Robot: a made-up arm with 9 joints. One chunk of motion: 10 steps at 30 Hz.
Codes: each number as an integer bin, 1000 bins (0 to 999) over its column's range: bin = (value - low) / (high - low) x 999, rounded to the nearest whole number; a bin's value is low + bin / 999 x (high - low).
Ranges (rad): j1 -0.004..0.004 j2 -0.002..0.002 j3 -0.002..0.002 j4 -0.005..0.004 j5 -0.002..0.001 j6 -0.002..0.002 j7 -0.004..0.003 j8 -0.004..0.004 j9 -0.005..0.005
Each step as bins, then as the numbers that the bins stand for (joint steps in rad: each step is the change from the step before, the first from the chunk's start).
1 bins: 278 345 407 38 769 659 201 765 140
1 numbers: -0.00177 -0.00062 -0.00037 -0.00466 0.00031 0.00064 -0.00259 0.00213 -0.00360
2 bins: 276 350 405 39 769 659 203 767 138
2 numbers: -0.00179 -0.00060 -0.00038 -0.00465 0.00031 0.00064 -0.00258 0.00214 -0.00362
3 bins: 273 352 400 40 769 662 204 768 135
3 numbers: -0.00181 -0.00059 -0.00040 -0.00464 0.00031 0.00065 -0.00257 0.00215 -0.00365
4 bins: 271 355 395 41 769 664 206 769 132
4 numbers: -0.00183 -0.00058 -0.00042 -0.00463 0.00031 0.00066 -0.00256 0.00216 -0.00368
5 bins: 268 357 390 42 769 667 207 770 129
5 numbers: -0.00185 -0.00057 -0.00044 -0.00462 0.00031 0.00067 -0.00255 0.00217 -0.00371
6 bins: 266 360 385 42 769 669 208 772 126
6 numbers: -0.00187 -0.00056 -0.00046 -0.00462 0.00031 0.00068 -0.00254 0.00218 -0.00374
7 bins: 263 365 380 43 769 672 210 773 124
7 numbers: -0.00189 -0.00054 -0.00048 -0.00461 0.00031 0.00069 -0.00253 0.00219 -0.00376
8 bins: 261 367 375 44 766 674 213 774 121
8 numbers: -0.00191 -0.00053 -0.00050 -0.00460 0.00030 0.00070 -0.00251 0.00220 -0.00379
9 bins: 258 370 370 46 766 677 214 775 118
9 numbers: -0.00193 -0.00052 -0.00052 -0.00459 0.00030 0.00071 -0.00250 0.00221 -0.00382
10 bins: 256 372 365 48 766 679 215 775 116
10 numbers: -0.00195 -0.00051 -0.00054 -0.00457 0.00030 0.00072 -0.00249 0.00221 -0.00384
